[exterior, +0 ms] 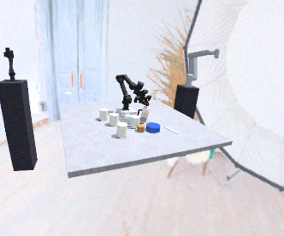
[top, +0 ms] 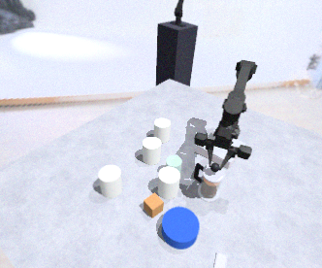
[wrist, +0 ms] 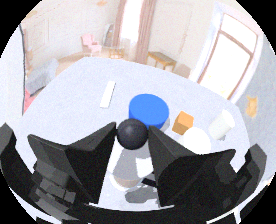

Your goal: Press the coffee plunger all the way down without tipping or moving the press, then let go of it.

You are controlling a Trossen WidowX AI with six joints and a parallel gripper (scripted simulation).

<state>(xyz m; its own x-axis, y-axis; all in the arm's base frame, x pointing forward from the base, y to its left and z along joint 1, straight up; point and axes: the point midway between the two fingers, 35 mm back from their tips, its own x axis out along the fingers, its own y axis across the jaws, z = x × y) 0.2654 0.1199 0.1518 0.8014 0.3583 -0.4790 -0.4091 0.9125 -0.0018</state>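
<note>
Now: gripper tip 30 mm past the coffee press, 30 mm to the left of it and 90 mm above it. The rest, counted from my gripper tip: blue round disc: 160 mm ahead, 10 mm to the left, 150 mm below; then pale green disc: 180 mm to the right, 140 mm below; then small white stick: 180 mm ahead, 180 mm to the left, 170 mm below.
</note>
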